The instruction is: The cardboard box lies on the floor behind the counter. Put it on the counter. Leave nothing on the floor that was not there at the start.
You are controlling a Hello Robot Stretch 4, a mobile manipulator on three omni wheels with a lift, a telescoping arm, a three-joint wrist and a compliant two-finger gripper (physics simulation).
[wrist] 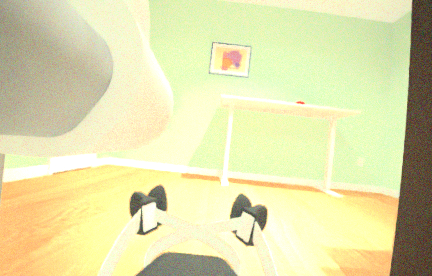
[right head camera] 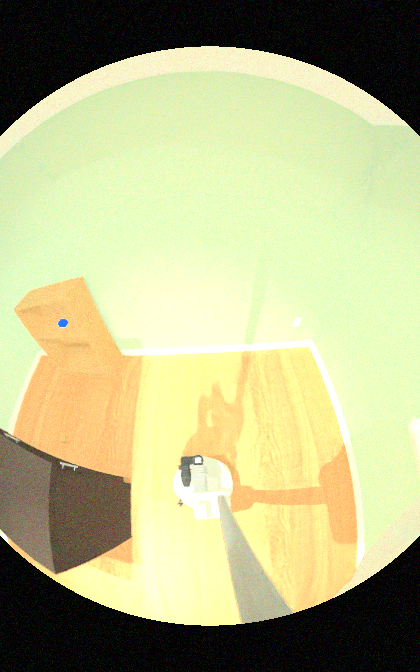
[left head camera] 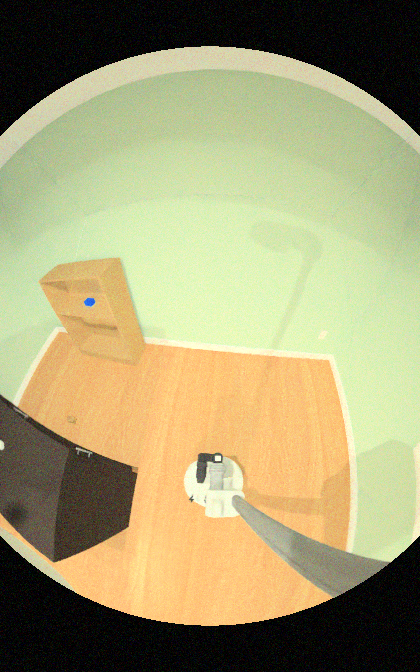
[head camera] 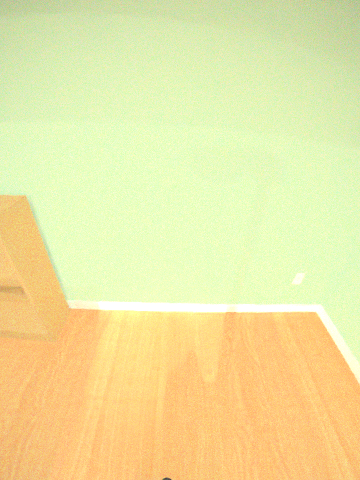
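Note:
The dark counter stands left of my base in both side head views, with handles along its far side. A small tan thing lies on the floor behind it; it is too small to tell what it is. A small brown corner shows at the counter's far end corner, mostly hidden; I cannot tell whether it is the cardboard box. My gripper is open and empty in the wrist view, away from both.
A wooden shelf unit with a blue thing stands by the far wall. A dark upright surface is close at the wrist view's right. A white table with a red thing stands beyond.

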